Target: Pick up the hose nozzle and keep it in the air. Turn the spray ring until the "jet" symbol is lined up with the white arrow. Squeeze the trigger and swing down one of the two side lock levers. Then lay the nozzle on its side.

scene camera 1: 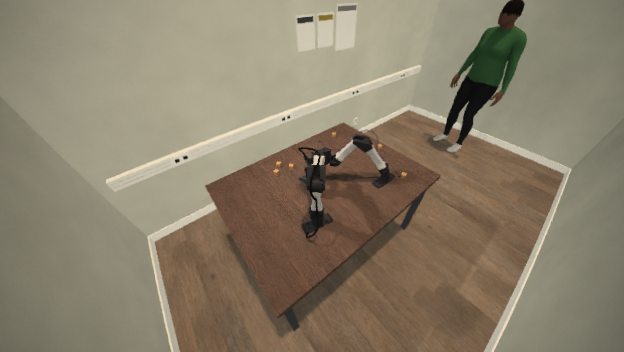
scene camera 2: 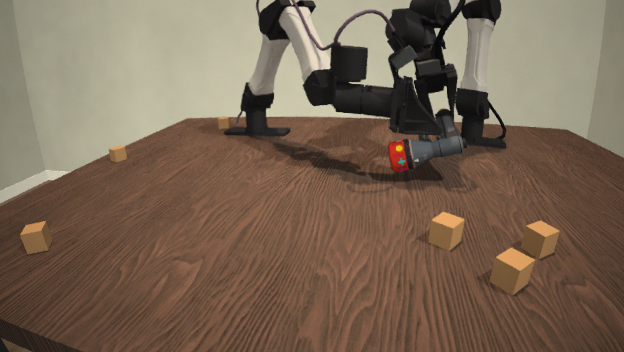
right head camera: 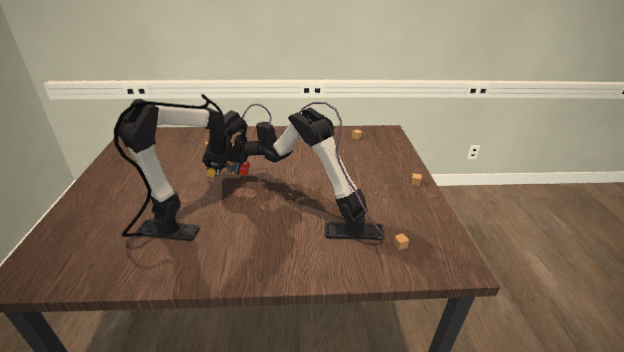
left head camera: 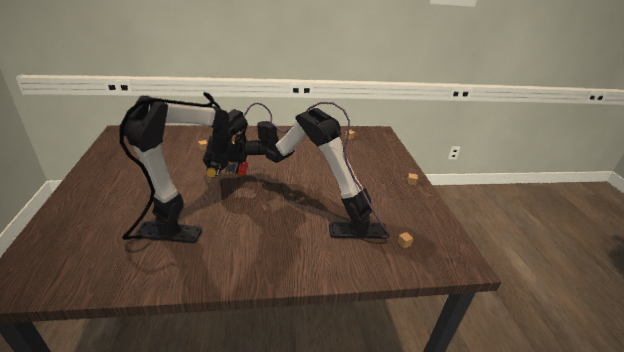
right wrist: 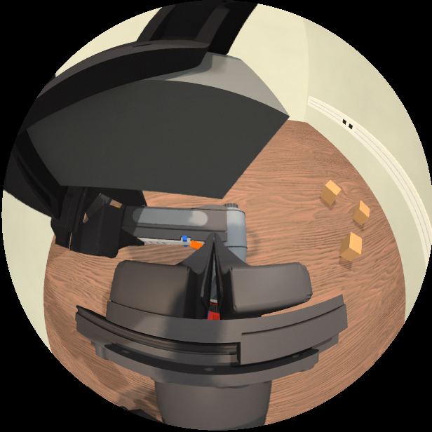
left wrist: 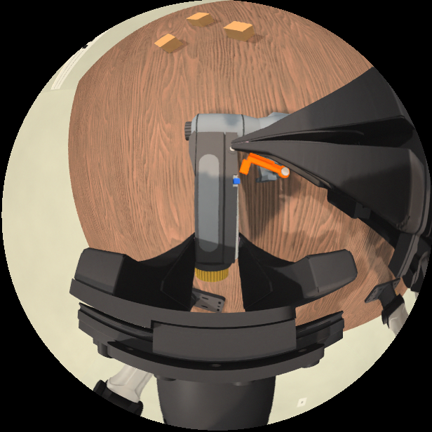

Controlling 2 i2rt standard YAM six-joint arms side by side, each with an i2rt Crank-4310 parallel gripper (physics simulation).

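Seen in the pictures: left gripper, between the fingertips: [scene camera 2: 444, 125] [right head camera: 214, 171] [left head camera: 213, 171]; right gripper, between the fingertips: [scene camera 1: 305, 176] [scene camera 2: 442, 132]; left arm's base, origin of its link: [scene camera 1: 317, 223] [scene camera 2: 470, 142] [right head camera: 168, 231] [left head camera: 169, 233]; right arm's base, origin of its link: [scene camera 1: 383, 180] [scene camera 2: 257, 132] [right head camera: 353, 231] [left head camera: 358, 231].
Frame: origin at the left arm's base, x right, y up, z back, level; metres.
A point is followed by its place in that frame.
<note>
The grey hose nozzle [scene camera 2: 424, 151] @[x 0.116, y 0.066, z -0.373 m] [left wrist: 215, 200] [right wrist: 237, 227] is held above the table, its body roughly level. My left gripper [left wrist: 216, 234] is shut on its handle, near the yellow end cap [left wrist: 212, 274] [left head camera: 211, 172] @[x 0.085, y 0.109, z -0.217 m]. The red spray ring [scene camera 2: 399, 156] @[x 0.161, y 0.055, z -0.386 m] [left head camera: 243, 168] @[x 0.173, y 0.062, z -0.335 m] [right head camera: 244, 168] @[x 0.173, y 0.062, z -0.335 m] shows a yellow dot and a teal plus in scene camera 2. A small white arrow [scene camera 2: 416, 160] @[x 0.129, y 0.050, z -0.382 m] sits beside the ring; I cannot tell which symbol lines up. My right gripper [right wrist: 213, 234] is shut and empty, its tips beside the handle and close to the orange lever [left wrist: 267, 165] [right wrist: 196, 244]. The fingers partly hide the nozzle.
Three wooden cubes [scene camera 2: 446, 230] @[x 0.065, y 0.028, z -0.593 m] [scene camera 2: 540, 239] @[x -0.063, y 0.027, z -0.586 m] [scene camera 2: 512, 270] @[x -0.013, y 0.030, z -0.669 m] lie near the nozzle on the wooden table [scene camera 2: 225, 280] @[x 0.301, y 0.000, z -0.743 m]. Other cubes [left head camera: 412, 179] @[x 0.872, y 0.027, z -0.420 m] [left head camera: 405, 240] @[x 0.778, y 0.033, z -0.035 m] [left head camera: 351, 134] @[x 0.625, y 0.029, z -0.794 m] lie to the right. The two arms are close together around the nozzle.
</note>
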